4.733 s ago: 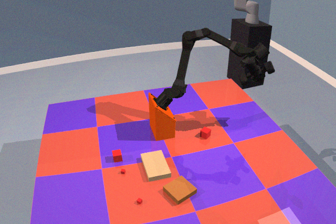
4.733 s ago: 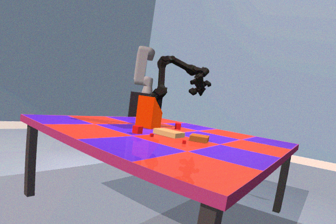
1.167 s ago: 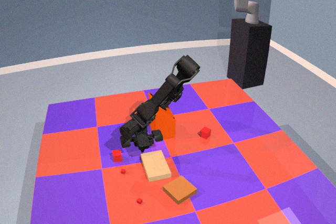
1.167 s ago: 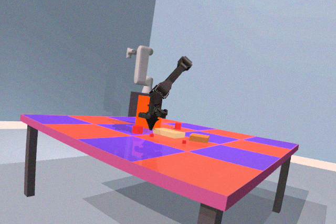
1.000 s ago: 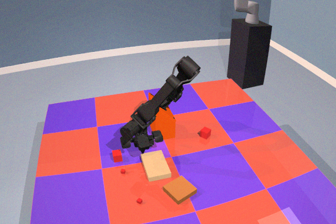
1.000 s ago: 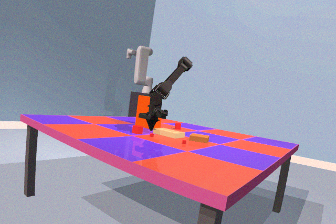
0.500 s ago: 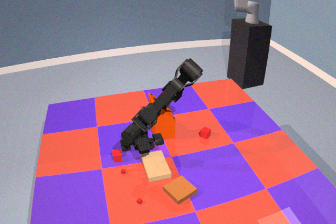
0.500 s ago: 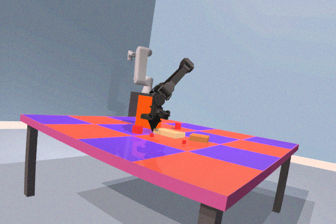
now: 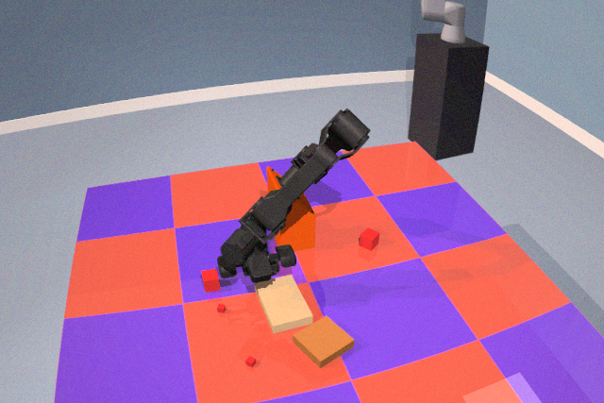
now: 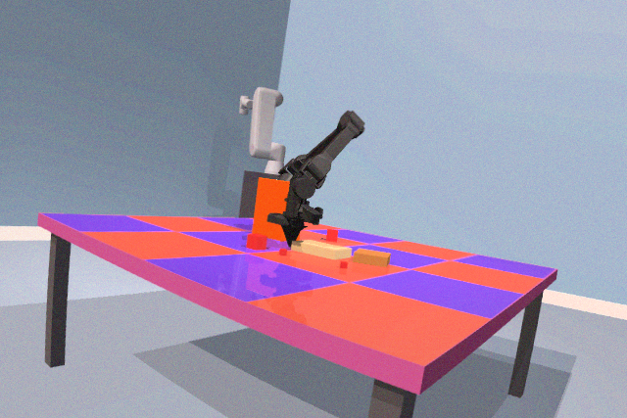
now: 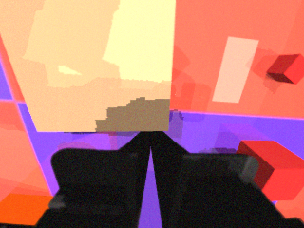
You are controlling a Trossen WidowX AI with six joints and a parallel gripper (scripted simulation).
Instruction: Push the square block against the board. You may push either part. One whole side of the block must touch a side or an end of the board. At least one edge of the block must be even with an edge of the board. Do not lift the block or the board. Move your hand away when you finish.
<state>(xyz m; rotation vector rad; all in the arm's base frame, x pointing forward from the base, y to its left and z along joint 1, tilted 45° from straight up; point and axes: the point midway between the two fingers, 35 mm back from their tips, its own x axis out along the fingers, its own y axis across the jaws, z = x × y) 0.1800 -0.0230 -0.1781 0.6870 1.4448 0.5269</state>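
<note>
My gripper tip is now 9 cm short of the board, 3 cm to the right of it and 1 cm below it. Also, from my gripper tip: brown square block 24 cm ahead, 8 cm to the left, 1 cm above.
</note>
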